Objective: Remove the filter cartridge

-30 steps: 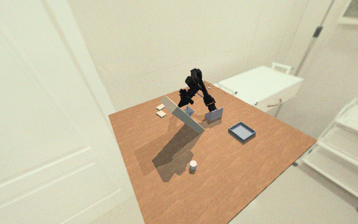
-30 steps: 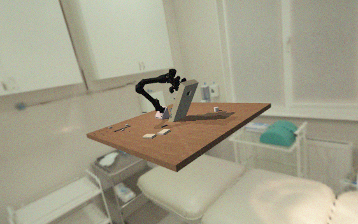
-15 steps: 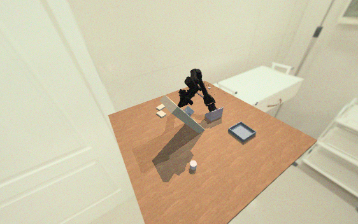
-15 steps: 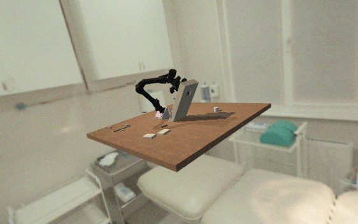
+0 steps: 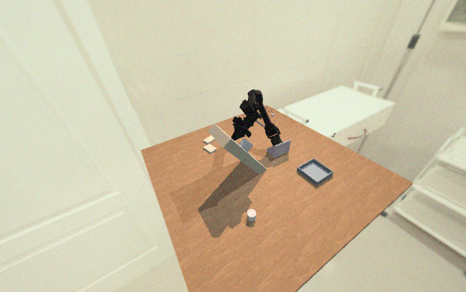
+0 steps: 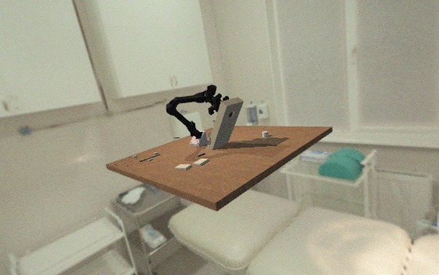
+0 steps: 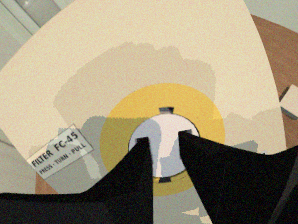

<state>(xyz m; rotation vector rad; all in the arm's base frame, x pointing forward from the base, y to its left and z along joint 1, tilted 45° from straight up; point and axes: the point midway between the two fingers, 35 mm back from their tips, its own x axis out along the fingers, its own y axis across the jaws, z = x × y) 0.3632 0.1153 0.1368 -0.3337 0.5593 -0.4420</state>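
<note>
The round grey filter cartridge is 1 cm ahead of my gripper tip and 1 cm below it. Round my gripper tip: tray (42 cm behind, 30 cm to the left, 27 cm below).
</note>
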